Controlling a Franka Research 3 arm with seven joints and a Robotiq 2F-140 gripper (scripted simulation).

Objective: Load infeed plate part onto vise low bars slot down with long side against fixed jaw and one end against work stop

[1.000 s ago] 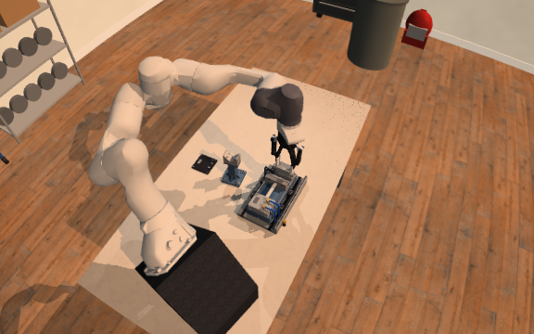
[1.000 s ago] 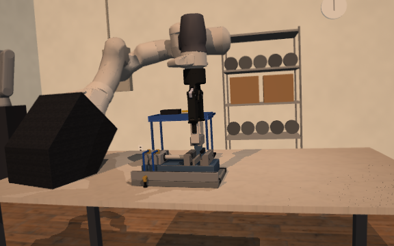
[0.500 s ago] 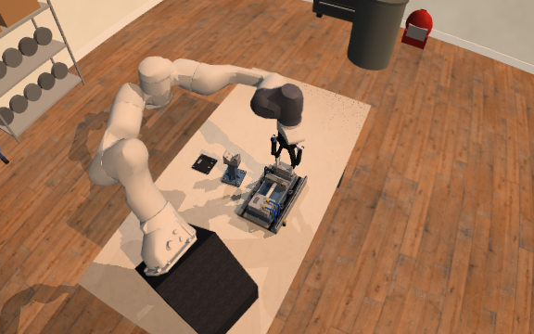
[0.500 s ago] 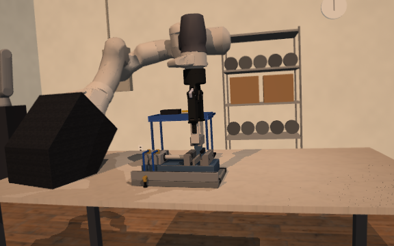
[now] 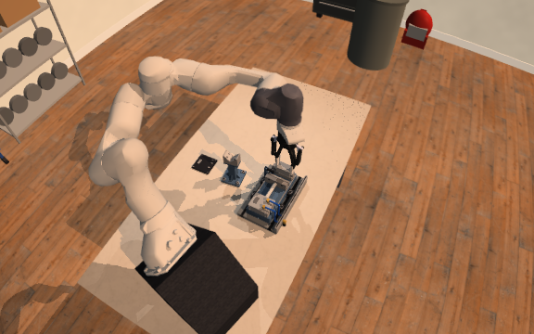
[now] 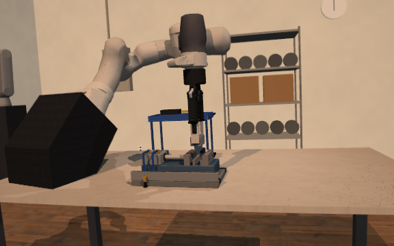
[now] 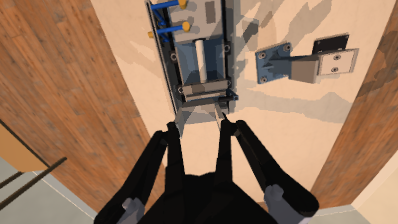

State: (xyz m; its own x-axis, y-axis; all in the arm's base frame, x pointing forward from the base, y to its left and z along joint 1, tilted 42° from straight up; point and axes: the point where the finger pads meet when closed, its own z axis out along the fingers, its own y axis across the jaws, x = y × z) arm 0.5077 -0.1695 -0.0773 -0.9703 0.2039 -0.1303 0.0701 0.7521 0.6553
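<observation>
The part is 30 mm below my hand. From my hand the other things lie so: vise: 130 mm below, 70 mm behind, 20 mm to the left; dark infeed plate: 390 mm to the left, 160 mm below, 30 mm behind.
</observation>
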